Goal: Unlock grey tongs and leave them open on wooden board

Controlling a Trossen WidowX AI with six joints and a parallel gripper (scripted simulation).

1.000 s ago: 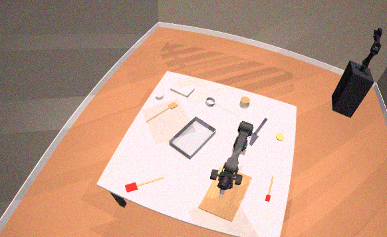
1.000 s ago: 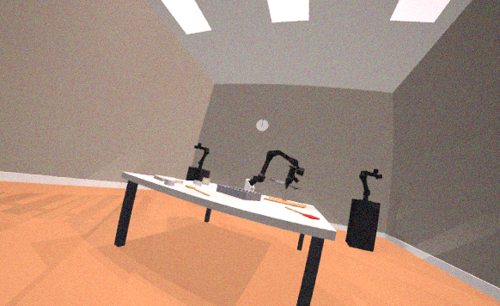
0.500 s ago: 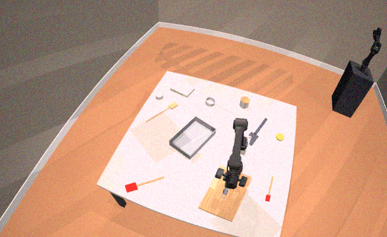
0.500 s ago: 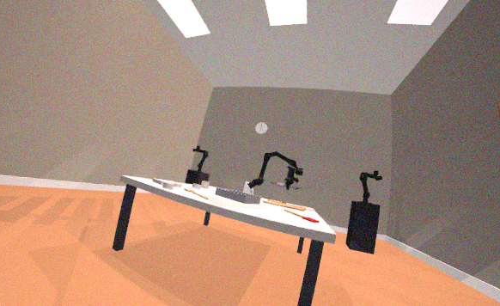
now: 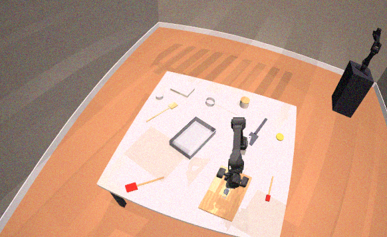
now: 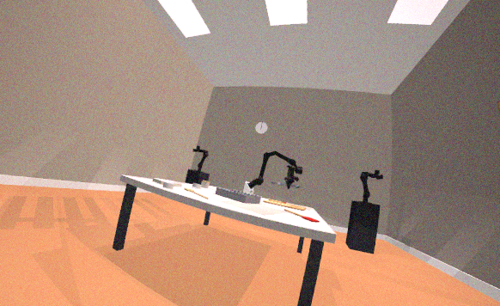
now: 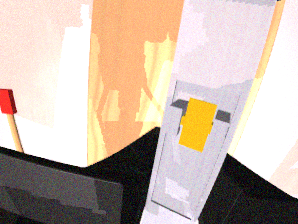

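My gripper tip is now 30 mm to the right of the yellow lock piece and 40 mm below it. From my gripper tip the other things lie so: wooden board (150 mm below); red spatula (540 mm ahead, 180 mm to the left, 150 mm below); grey roasting tin (380 mm ahead, 320 mm to the right, 130 mm below).
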